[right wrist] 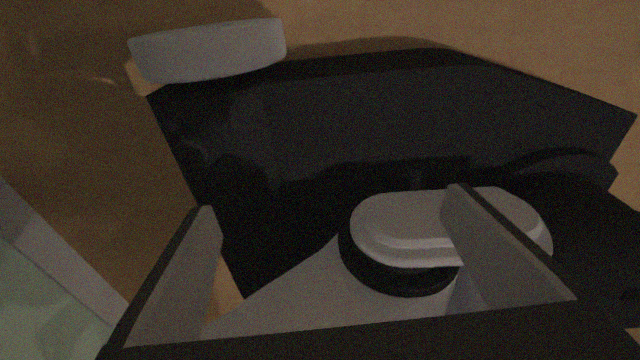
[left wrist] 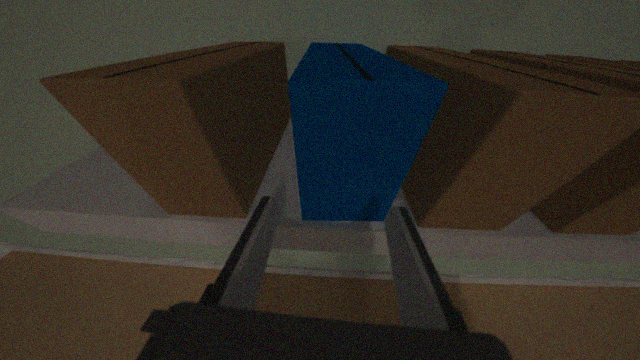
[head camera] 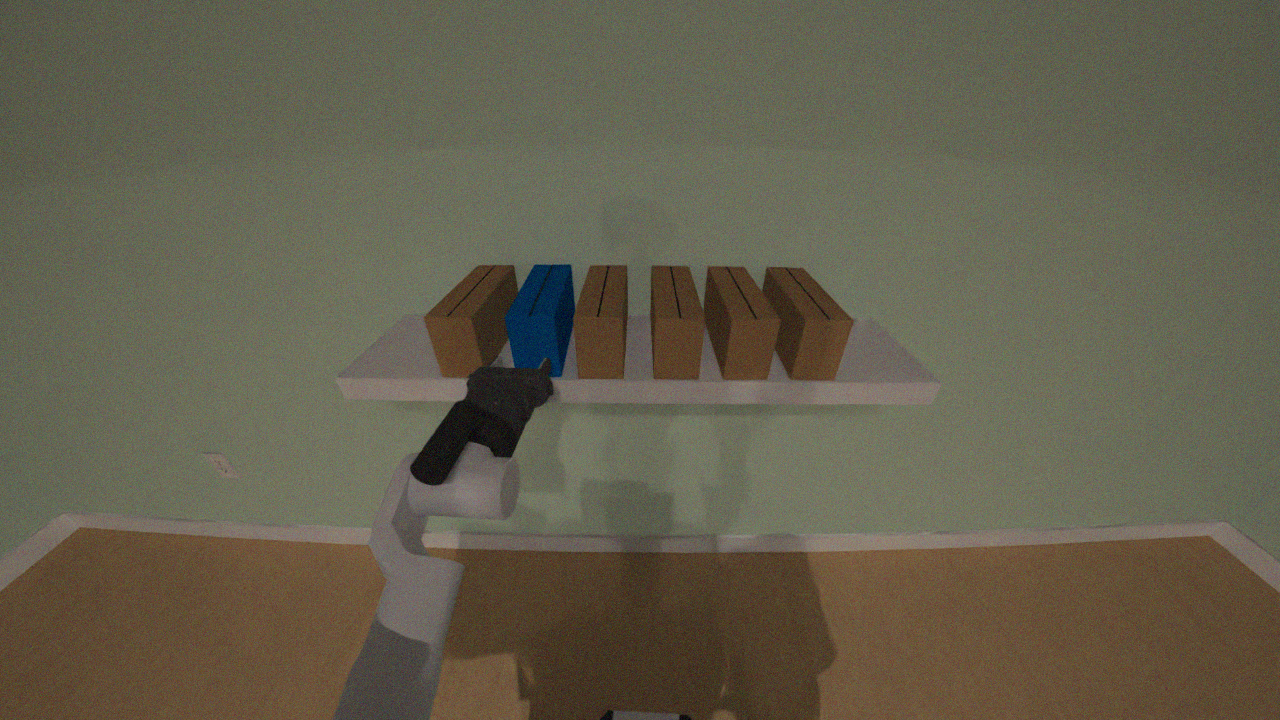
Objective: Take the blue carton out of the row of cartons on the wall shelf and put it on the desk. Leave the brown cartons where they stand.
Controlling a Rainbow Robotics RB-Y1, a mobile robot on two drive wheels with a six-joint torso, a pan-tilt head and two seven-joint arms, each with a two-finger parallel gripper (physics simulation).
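Places are measured from the robot's base along level axes (x right, y ahead, z up), in metres.
Pixels of known places: left gripper, fingertip midpoint: (left wrist: 332,210) (head camera: 523,361); right gripper, fingertip midpoint: (right wrist: 331,210).
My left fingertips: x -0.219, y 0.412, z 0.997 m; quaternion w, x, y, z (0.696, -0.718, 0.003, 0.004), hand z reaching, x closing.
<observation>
Behind a point stands the place of what it marks.
The blue carton (head camera: 541,331) @[x -0.190, y 0.437, z 1.041 m] (left wrist: 365,145) @[x -0.201, y 0.436, z 1.033 m] stands upright on the white wall shelf (head camera: 640,391) @[x -0.026, y 0.434, z 0.926 m] (left wrist: 100,225) @[x -0.470, y 0.418, z 0.926 m], second from the left in the row. A brown carton (head camera: 460,344) @[x -0.329, y 0.428, z 1.017 m] (left wrist: 150,130) @[x -0.333, y 0.428, z 1.040 m] stands at its left and another brown carton (head camera: 601,344) @[x -0.092, y 0.437, z 1.019 m] (left wrist: 500,170) @[x -0.111, y 0.436, z 1.021 m] at its right, with narrow gaps between. My left gripper (head camera: 521,365) @[x -0.219, y 0.412, z 0.997 m] (left wrist: 332,210) @[x -0.219, y 0.412, z 0.997 m] is open and empty at the shelf's front edge. In the left wrist view the foot of the blue carton shows beyond and between its fingertips. My right gripper (right wrist: 331,210) @[x 0.228, y -0.160, z 0.411 m] is open and empty, low beside the robot's own base. The desk does not show.
Several more brown cartons, one of them the rightmost carton (head camera: 812,344) @[x 0.261, y 0.449, z 1.023 m], stand along the shelf to the right. The green wall (head camera: 640,214) @[x -0.038, y 0.692, z 1.173 m] rises behind. The robot's black base (right wrist: 325,125) @[x 0.164, y -0.149, z 0.169 m] and the brown floor (head camera: 223,617) @[x -1.381, y 0.349, z 0.000 m] (right wrist: 75,150) @[x 0.081, y 0.432, z 0.000 m] lie below.
</observation>
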